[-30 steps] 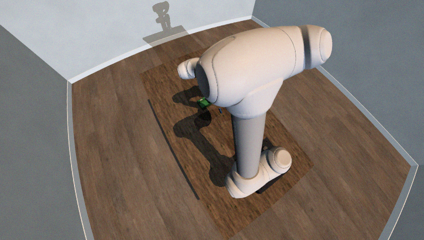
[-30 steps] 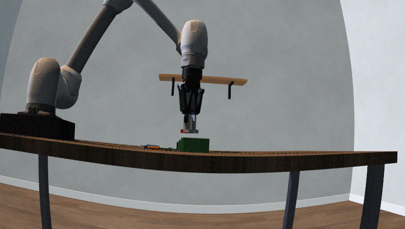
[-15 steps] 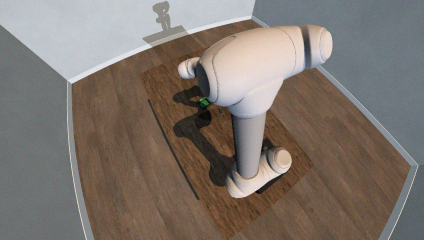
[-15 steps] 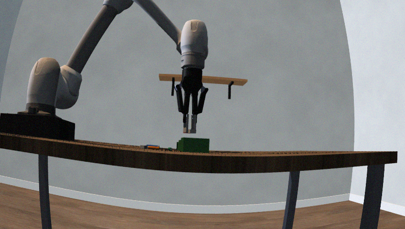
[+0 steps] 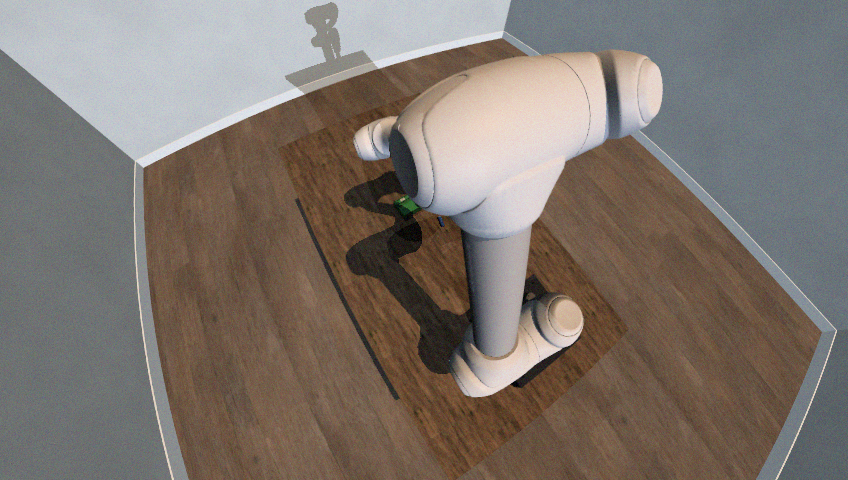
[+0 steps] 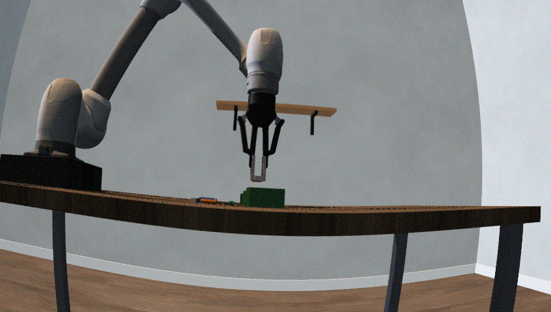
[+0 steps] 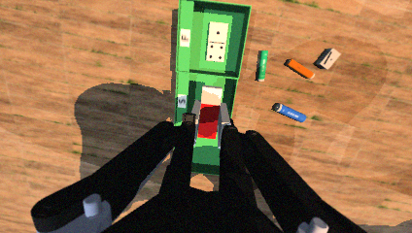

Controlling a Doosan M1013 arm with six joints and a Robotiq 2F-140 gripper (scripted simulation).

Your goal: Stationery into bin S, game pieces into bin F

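Now: hand 1 cm short of the green bin and 8 cm above it. From my hand the other things lie so: white domino (8 cm to the right, 9 cm below); green cylinder (7 cm behind, 6 cm to the right, 10 cm below); red block (1 cm to the right, 3 cm below).
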